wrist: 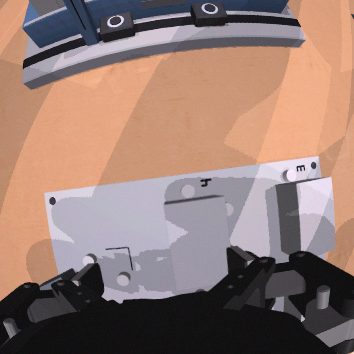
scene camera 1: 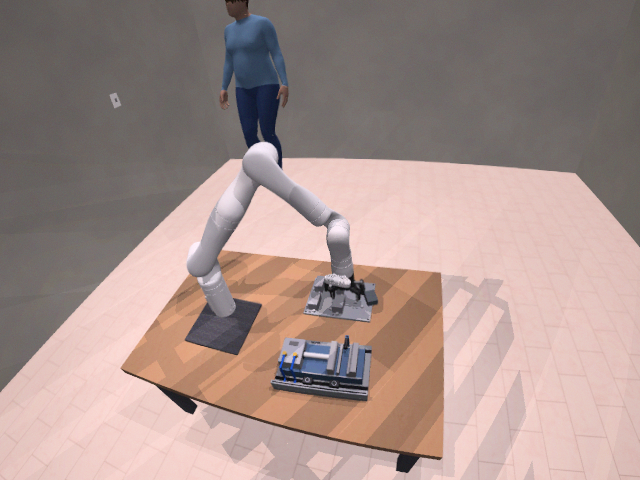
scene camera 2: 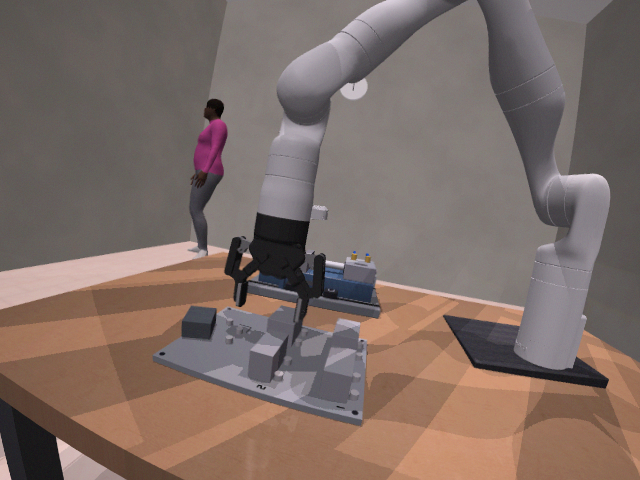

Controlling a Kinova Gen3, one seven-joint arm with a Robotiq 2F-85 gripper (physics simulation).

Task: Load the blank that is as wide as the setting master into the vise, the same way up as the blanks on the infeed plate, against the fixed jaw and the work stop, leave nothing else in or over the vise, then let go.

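Places are measured from the arm's base along level axes (x left, y back, z up), in metres.
Pixels of known places: gripper, between the fingertips: [wrist: 163, 270] [scene camera 1: 345, 298] [scene camera 2: 268, 313]; arm's base, origin of its link: [scene camera 1: 225, 308] [scene camera 2: 539, 356].
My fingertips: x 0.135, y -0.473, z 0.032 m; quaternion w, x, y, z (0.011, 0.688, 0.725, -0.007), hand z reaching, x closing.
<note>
Ahead of a thing's pixels: the offset from my fingertips to its top centre. "spot": to the spot under its first point.
The infeed plate @(dz -0.036, dx +0.030, dy +0.029 m) [scene camera 1: 356, 314] [scene camera 2: 206, 361] [wrist: 130, 200] holds several light grey blanks. One blank @(dz -0.001, dx -0.016, dy +0.025 m) [scene camera 1: 338, 303] [scene camera 2: 281, 319] [wrist: 197, 242] lies by mark 4, another @(dz -0.001, dx -0.021, dy +0.118 m) [scene camera 1: 313, 302] [scene camera 2: 347, 330] [wrist: 316, 215] by mark 3, and a taller-looking one @(dz -0.001, dx +0.074, dy +0.038 m) [scene camera 2: 266, 357] by mark 2. A dark grey block @(dz -0.012, dx +0.043, dy -0.089 m) [scene camera 1: 371, 293] [scene camera 2: 199, 321], probably the setting master, sits at the plate's far end from the arm base. My gripper [scene camera 1: 344, 295] [scene camera 2: 270, 308] [wrist: 163, 270] is open and empty, low over the plate. The vise @(dz +0.054, dx -0.277, dy +0.006 m) [scene camera 1: 315, 367] [scene camera 2: 341, 286] shows no blank between its jaws. The gripper partly hides blanks in scene camera 1.
The vise stands on a grey base [scene camera 1: 320, 390] [wrist: 165, 55], with an upright dark post @(spot: dz +0.051, dx -0.215, dy -0.058 m) [scene camera 1: 346, 342] by its jaws and blue hoses at one end. A blank @(dz -0.001, dx +0.070, dy +0.125 m) [scene camera 2: 334, 374] stands by mark 1. The arm rises from a black mat [scene camera 1: 206, 335] [scene camera 2: 485, 351].
</note>
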